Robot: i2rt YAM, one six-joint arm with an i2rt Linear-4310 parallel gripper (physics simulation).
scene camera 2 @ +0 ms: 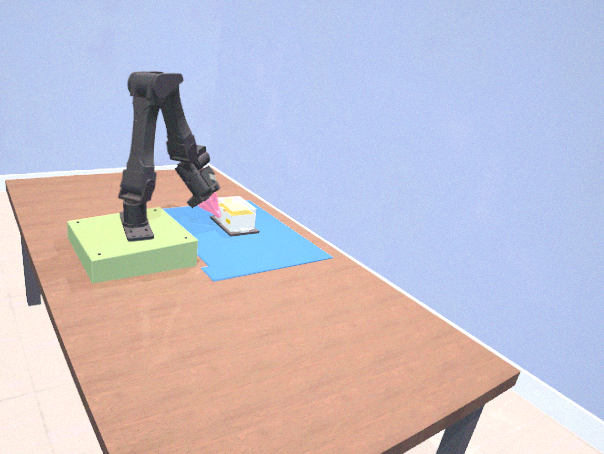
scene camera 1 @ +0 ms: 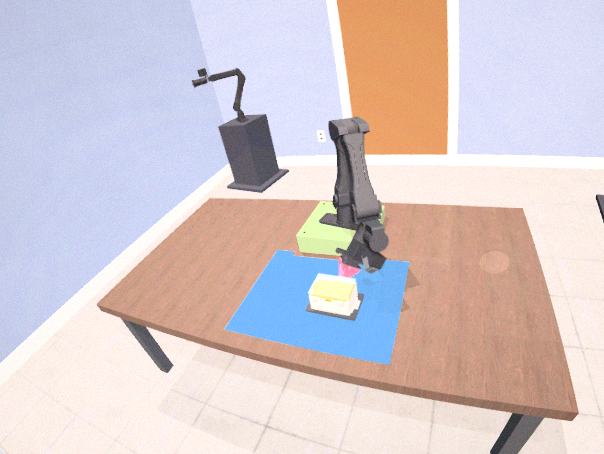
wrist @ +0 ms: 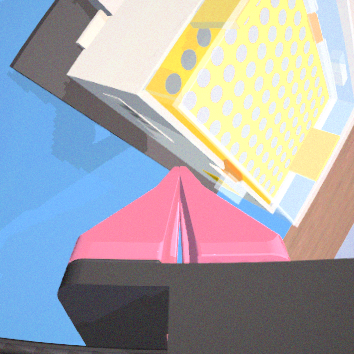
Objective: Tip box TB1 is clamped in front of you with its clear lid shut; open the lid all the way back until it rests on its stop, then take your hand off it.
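Frame: origin at the arm's base, x ahead, y left, z up, level; metres.
Where they show: gripper, fingertip midpoint: [scene camera 2: 220, 217] [scene camera 1: 339, 283] [wrist: 179, 177]; arm's base at its link origin: [scene camera 2: 136, 226] [scene camera 1: 345, 223].
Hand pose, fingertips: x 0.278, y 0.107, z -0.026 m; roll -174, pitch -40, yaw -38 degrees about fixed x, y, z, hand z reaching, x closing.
Note:
Each offset is from my fingertips to the top centre of the thing. "spot": to the spot under its first point. Level surfaces: height alone.
Tip box TB1 @[dy +0.008, dx +0.053, dz +0.042 m] [scene camera 1: 322, 306] [scene camera 2: 242, 223] [wrist: 110, 55] is a white box with a yellow rack, on a dark base plate @[spot: dy +0.074, dx +0.001, dz -0.027 m] [wrist: 40, 55]. Its clear lid @[spot: dy +0.024, dx +0.068, dz +0.042 m] [scene camera 1: 334, 290] [scene camera 2: 237, 206] [wrist: 260, 90] lies over the rack, roughly flat. In the wrist view a darker yellow strip shows along the lid's left and near edges; I cannot tell whether the lid is slightly raised. A clear tab @[dy +0.002, dx +0.007, dz +0.030 m] [wrist: 230, 192] sticks out on the robot's side. My gripper [scene camera 1: 348, 275] [scene camera 2: 220, 215] [wrist: 179, 177] is shut and empty, its pink tips low beside the robot-side wall, near the tab. Contact is unclear.
The box stands on a blue mat @[dz -0.035 m] [scene camera 1: 280, 305] [scene camera 2: 265, 255] on a brown table @[dz -0.038 m] [scene camera 1: 465, 310] [scene camera 2: 310, 340]. The arm stands on a green block [scene camera 1: 320, 242] [scene camera 2: 145, 262] behind the mat. Another arm on a dark pedestal [scene camera 1: 252, 152] is far behind, off the table.

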